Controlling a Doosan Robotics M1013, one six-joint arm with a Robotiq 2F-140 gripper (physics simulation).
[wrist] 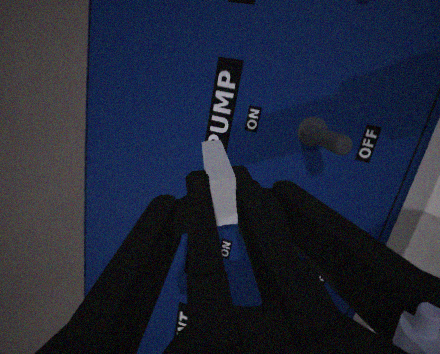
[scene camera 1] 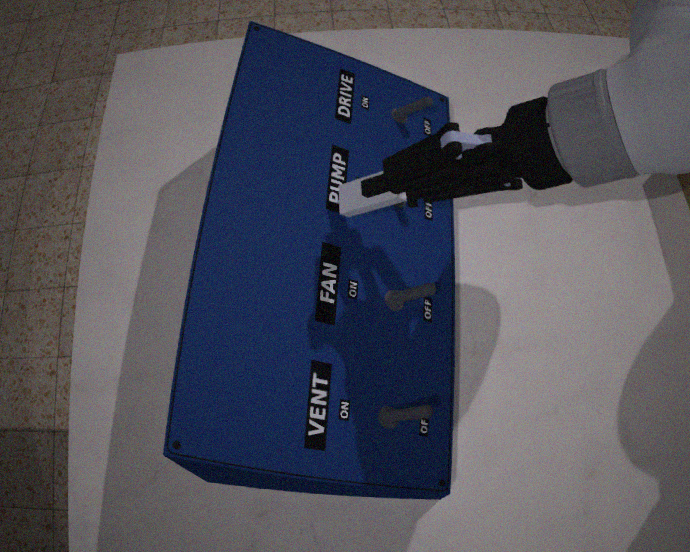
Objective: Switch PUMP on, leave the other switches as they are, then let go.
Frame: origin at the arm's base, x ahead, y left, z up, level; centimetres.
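Where they show: gripper, between the fingertips: (wrist: 212,158) (scene camera 1: 343,201).
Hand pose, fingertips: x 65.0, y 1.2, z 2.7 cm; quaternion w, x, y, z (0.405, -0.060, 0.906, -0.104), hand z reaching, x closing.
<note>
Each offset is from my fingertips to the top centre of the thing. Level surfaces: height alone.
The blue switch panel (scene camera 1: 253,230) (wrist: 140,100) carries levers beside ON and OFF labels. The PUMP lever {dx -7.6, dy -2.9, dz -0.5 cm} (wrist: 327,137) leans towards OFF in the wrist view; in the scene view the gripper mostly hides it. The DRIVE lever {dx -8.7, dy -14.8, dz -0.5 cm} (scene camera 1: 413,109), FAN lever {dx -6.6, dy +9.1, dz -0.5 cm} (scene camera 1: 411,295) and VENT lever {dx -5.5, dy +21.0, dz -0.5 cm} (scene camera 1: 407,414) also lean towards OFF. My gripper (scene camera 1: 344,201) (wrist: 212,158) is shut and empty, its pale fingertips over the lower end of the PUMP label {dx +0.6, dy -3.6, dz -0.7 cm} (scene camera 1: 338,166) (wrist: 223,100). In the wrist view the tips are left of the PUMP lever, apart from it.
The panel stands on a pale table top {dz -13.5 cm} (scene camera 1: 546,247). Tiled floor (scene camera 1: 34,230) shows beyond the table's edge. The arm reaches in from the upper right of the scene view, and its shadow falls across the FAN and VENT part of the panel.
</note>
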